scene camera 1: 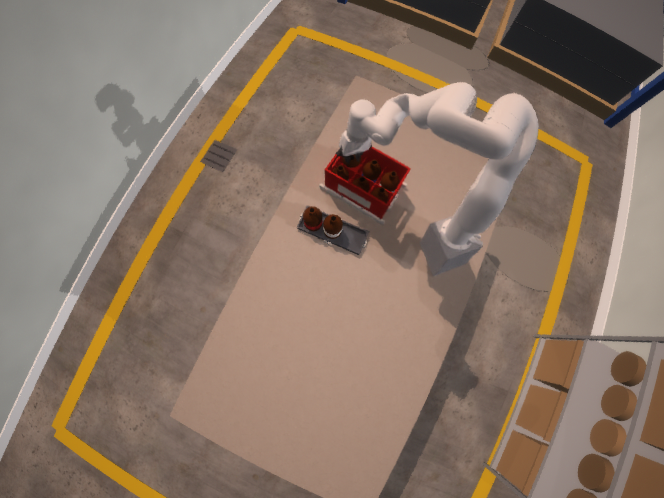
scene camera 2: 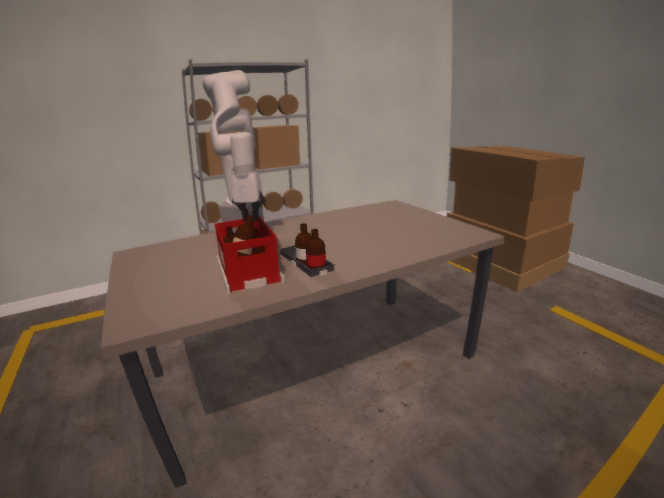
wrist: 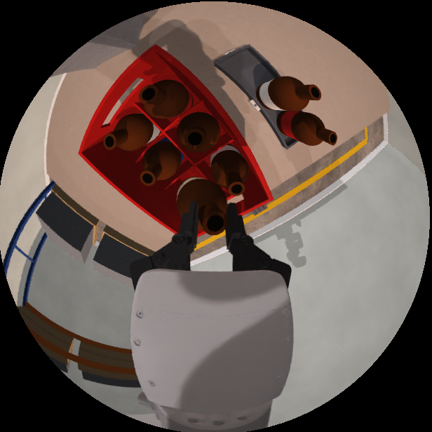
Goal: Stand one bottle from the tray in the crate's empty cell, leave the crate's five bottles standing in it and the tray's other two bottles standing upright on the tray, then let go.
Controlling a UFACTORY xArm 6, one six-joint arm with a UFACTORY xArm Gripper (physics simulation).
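Places are measured from the arm's base along level axes (x ahead, y left, z up), in metres.
Pixels of known places: gripper, fingertip midpoint: (scene camera 1: 351,159) (scene camera 2: 251,220); arm's base, origin of the base link: (scene camera 1: 456,234).
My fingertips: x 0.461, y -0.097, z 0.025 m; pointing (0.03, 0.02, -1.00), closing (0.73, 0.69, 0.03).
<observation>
Ahead of a thing's pixels: the offset from my fingertips to its top centre. Level surfaces: height alone.
My gripper (scene camera 2: 249,215) (wrist: 211,211) is shut on the neck of a brown bottle (scene camera 1: 352,160) (scene camera 2: 245,232) (wrist: 200,195). This bottle is at a corner cell of the red crate @(dx -0.066, dy -0.013, dz -0.045 m) (scene camera 1: 351,198) (scene camera 2: 251,270) (wrist: 115,82); its body shows above the rim in scene camera 2, and it looks slightly tilted. Its base is hidden. Five other brown bottles stand in the crate's other cells. A white-label bottle @(dx -0.024, dy +0.219, dz -0.060 m) (scene camera 1: 333,224) (scene camera 2: 302,243) (wrist: 287,94) and a red-label bottle @(dx +0.060, dy +0.222, dz -0.060 m) (scene camera 1: 312,215) (scene camera 2: 315,251) (wrist: 302,127) stand upright on the dark tray @(dx -0.027, dy +0.220, dz -0.195 m) (scene camera 1: 352,239) (scene camera 2: 321,268) (wrist: 240,62).
The crate and tray are close together on the table @(dz -0.220 m) (scene camera 1: 321,348) (scene camera 2: 375,235) (wrist: 200,35). The arm's base (scene camera 1: 450,246) stands to the right of them in scene camera 1. A shelf rack (scene camera 2: 308,134) and stacked cartons (scene camera 2: 514,176) are beyond the table.
</observation>
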